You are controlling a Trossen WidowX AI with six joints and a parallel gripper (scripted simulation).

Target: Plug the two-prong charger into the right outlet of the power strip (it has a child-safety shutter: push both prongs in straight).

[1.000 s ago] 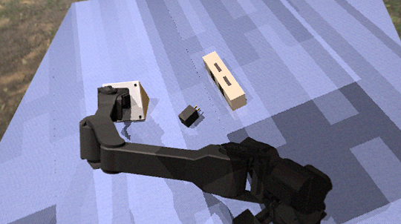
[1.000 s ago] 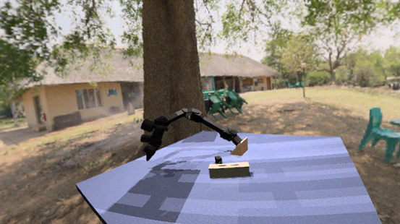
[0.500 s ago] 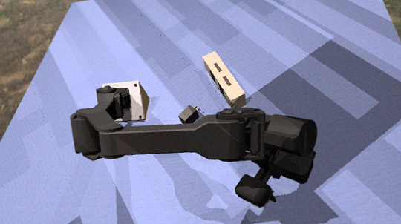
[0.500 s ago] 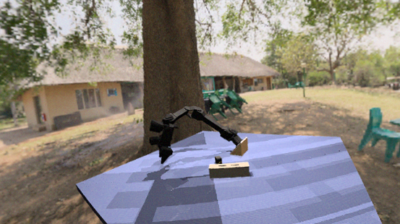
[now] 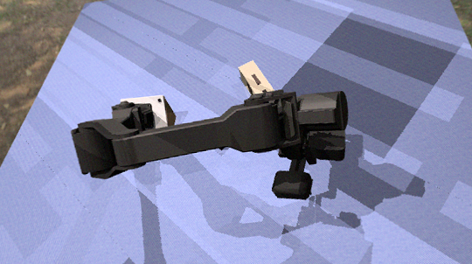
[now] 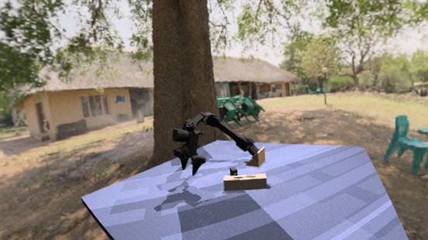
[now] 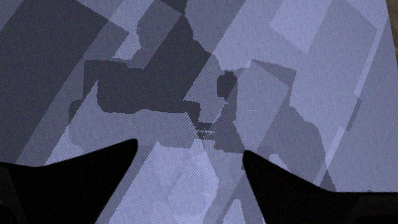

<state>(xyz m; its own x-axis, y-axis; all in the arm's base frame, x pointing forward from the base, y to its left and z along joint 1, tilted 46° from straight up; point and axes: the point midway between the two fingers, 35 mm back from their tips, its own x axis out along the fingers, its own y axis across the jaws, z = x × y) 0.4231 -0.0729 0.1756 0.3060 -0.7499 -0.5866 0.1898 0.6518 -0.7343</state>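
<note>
Now: gripper tip 21 cm past the black two-prong charger, 14 cm to the right of it and 6 cm above it.
</note>
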